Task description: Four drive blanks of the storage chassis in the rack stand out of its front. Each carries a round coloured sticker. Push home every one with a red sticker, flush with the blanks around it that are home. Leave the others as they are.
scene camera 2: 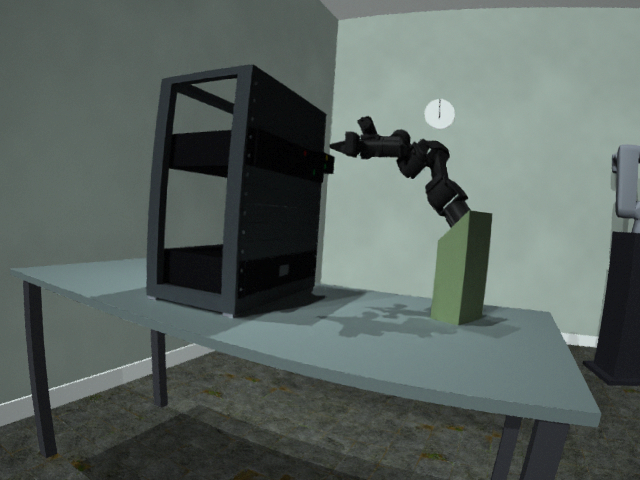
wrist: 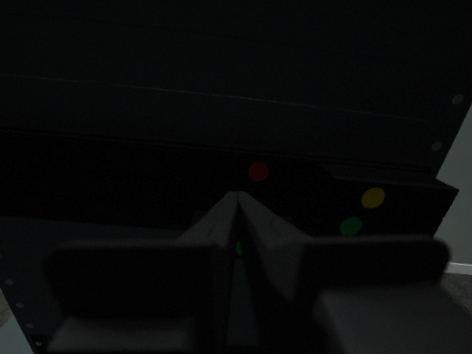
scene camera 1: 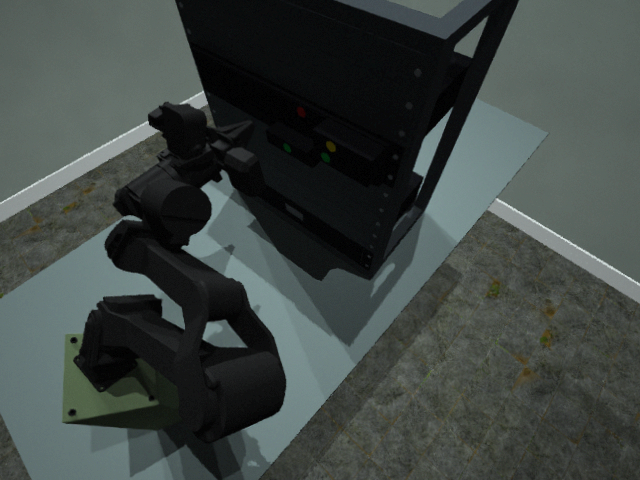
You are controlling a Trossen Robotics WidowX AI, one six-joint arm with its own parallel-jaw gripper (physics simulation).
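Observation:
The chassis (scene camera 1: 232, 85) (wrist: 100, 175) is a dark band across the rack. The blank with the red sticker (scene camera 1: 301, 111) (scene camera 2: 305, 153) (wrist: 258, 171) looks level with the front around it, though the black faces are hard to tell apart. The yellow-sticker blank (scene camera 1: 330, 146) (scene camera 2: 326, 158) (wrist: 373, 198) stands out at the right. A green-sticker blank (scene camera 1: 325, 157) (wrist: 351, 226) stands out below it. Another green-sticker blank (scene camera 1: 286, 147) (wrist: 239, 248) stands out lower left, partly hidden by the fingers in the wrist view. My gripper (scene camera 1: 252, 124) (scene camera 2: 331, 146) (wrist: 236, 199) is shut and empty, in front of the chassis, apart from the red sticker.
The rack (scene camera 1: 454, 134) (scene camera 2: 235, 206) stands on the table (scene camera 1: 310, 372) (scene camera 2: 361, 356). Smooth dark panels lie above and below the chassis. A lower unit with a pale label (scene camera 1: 294, 211) (scene camera 2: 283, 270) is near the rack's foot. The arm stands on a green pedestal (scene camera 1: 87, 400) (scene camera 2: 460, 273).

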